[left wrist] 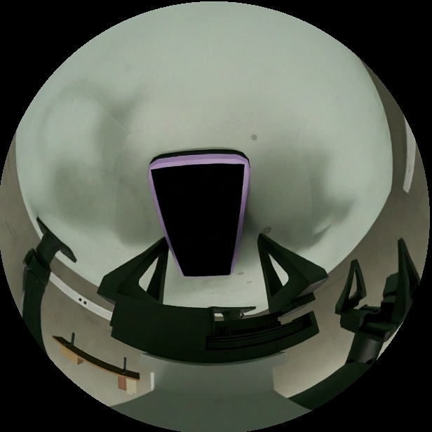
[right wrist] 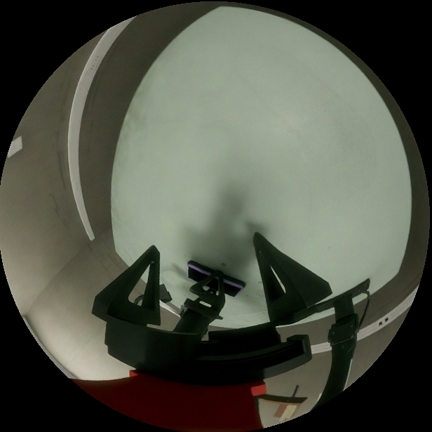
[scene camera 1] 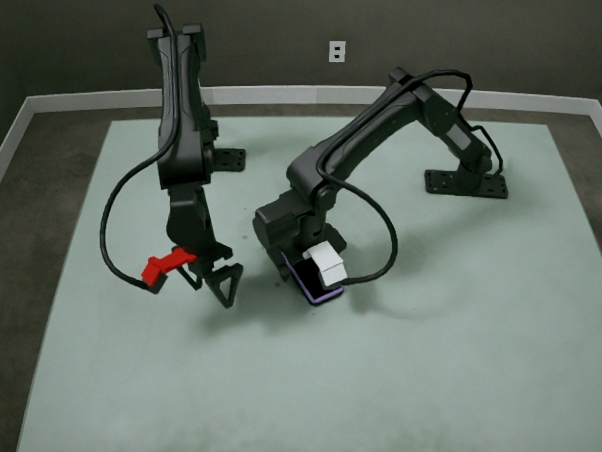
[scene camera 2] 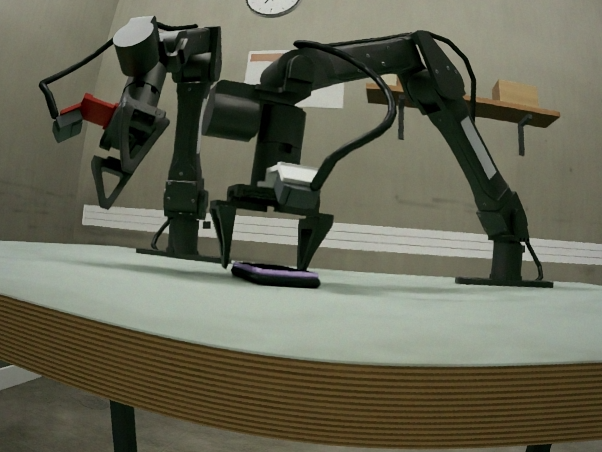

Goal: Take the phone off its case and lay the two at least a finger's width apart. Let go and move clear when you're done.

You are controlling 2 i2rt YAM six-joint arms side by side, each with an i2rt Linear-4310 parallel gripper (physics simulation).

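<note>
The phone [scene camera 1: 310, 278] [left wrist: 200, 215] [right wrist: 232, 288], with a black screen and purple rim, lies face up in its dark case [scene camera 2: 280, 282] [left wrist: 200, 151] on the table. The two are together. My left gripper [scene camera 2: 264, 268] [left wrist: 212, 239] is open and points down low over them, its fingers apart on either side of the phone's long edges in the left wrist view; its camera hides part of the phone in scene camera 1. My right gripper [scene camera 1: 213, 297] [scene camera 2: 115, 188] [right wrist: 202, 244] is open and empty, raised above the table to the left of the phone in scene camera 1.
The pale green table [scene camera 1: 350, 380] [scene camera 2: 400, 330] bears both arms' bases along its back. The left arm's cable [scene camera 1: 392, 240] loops to the right of the phone. A wooden wall shelf [scene camera 2: 540, 114] is behind the table.
</note>
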